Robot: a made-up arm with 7 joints. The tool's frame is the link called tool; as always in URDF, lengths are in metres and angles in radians. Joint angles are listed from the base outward.
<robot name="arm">
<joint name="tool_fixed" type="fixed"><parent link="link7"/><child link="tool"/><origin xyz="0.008 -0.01 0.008" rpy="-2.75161 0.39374 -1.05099"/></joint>
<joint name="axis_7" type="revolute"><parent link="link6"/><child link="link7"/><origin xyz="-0.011 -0.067 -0.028" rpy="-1.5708 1.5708 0"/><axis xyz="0 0 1"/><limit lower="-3.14" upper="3.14"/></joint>
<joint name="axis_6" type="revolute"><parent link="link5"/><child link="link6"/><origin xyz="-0.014 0.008 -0.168" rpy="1.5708 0 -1.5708"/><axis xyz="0 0 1"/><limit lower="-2.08" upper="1.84"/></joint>
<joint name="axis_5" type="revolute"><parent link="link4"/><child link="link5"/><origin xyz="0.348 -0.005 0.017" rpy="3.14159 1.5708 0"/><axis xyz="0 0 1"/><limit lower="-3.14" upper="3.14"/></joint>
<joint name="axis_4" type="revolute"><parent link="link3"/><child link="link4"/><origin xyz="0.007 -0.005 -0.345" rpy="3.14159 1.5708 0"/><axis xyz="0 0 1"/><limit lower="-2.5" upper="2.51"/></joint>
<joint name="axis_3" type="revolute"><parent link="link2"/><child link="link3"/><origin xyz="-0.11 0.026 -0.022" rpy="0 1.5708 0"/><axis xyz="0 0 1"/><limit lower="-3.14" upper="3.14"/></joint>
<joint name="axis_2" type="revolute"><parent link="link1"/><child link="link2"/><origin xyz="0.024 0.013 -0.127" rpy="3.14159 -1.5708 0"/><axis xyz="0 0 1"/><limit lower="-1.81" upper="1.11"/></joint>
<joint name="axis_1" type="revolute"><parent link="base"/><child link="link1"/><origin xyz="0.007 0.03 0.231" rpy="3.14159 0 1.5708"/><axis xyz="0 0 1"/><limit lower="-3.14" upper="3.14"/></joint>
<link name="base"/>
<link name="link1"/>
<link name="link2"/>
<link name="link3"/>
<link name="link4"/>
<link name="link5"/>
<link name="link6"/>
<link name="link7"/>
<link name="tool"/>
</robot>
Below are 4 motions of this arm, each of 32 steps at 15 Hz.
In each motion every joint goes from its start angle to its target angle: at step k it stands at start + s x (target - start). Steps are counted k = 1, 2, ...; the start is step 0. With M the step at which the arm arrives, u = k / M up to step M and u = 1 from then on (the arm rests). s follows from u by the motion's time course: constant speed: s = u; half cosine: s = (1 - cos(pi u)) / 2; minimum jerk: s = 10 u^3 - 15 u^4 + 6 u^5.
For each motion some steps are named. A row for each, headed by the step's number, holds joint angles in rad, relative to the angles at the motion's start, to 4 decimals.
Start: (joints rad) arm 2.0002 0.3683 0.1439 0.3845 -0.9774 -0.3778 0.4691
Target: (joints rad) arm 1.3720 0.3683 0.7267 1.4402 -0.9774 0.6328 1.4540
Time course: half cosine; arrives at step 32
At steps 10, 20, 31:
10: -0.1396 0.0000 0.1295 0.2346 0.0000 0.2246 0.2189
20: -0.4343 0.0000 0.4029 0.7298 0.0000 0.6987 0.6809
31: -0.6267 0.0000 0.5814 1.0532 0.0000 1.0082 0.9825

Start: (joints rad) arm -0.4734 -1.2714 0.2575 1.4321 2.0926 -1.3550 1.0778
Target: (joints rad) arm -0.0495 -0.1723 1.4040 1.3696 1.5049 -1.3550 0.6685
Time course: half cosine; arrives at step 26
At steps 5, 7, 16, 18, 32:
5: 0.0375 0.0973 0.1015 -0.0055 -0.0520 0.0000 -0.0362
7: 0.0714 0.1851 0.1931 -0.0105 -0.0990 0.0000 -0.0689
16: 0.2871 0.7444 0.7765 -0.0423 -0.3981 0.0000 -0.2772
18: 0.3324 0.8617 0.8989 -0.0490 -0.4608 0.0000 -0.3209
32: 0.4239 1.0991 1.1465 -0.0625 -0.5877 0.0000 -0.4093

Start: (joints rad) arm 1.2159 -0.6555 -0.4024 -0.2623 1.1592 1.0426 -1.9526
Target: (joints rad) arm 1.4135 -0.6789 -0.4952 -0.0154 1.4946 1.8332 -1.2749
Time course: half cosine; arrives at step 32
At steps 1, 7, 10, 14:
1: 0.0005 -0.0001 -0.0002 0.0006 0.0008 0.0019 0.0016
7: 0.0224 -0.0027 -0.0105 0.0280 0.0381 0.0897 0.0769
10: 0.0439 -0.0052 -0.0206 0.0549 0.0745 0.1757 0.1506
14: 0.0795 -0.0094 -0.0373 0.0994 0.1350 0.3182 0.2727

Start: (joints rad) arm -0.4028 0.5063 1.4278 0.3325 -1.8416 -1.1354 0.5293
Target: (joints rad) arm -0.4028 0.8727 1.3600 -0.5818 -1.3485 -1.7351 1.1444
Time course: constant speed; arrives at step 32
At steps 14, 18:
14: 0.0000 0.1603 -0.0297 -0.4000 0.2157 -0.2624 0.2691
18: 0.0000 0.2061 -0.0381 -0.5143 0.2774 -0.3373 0.3460

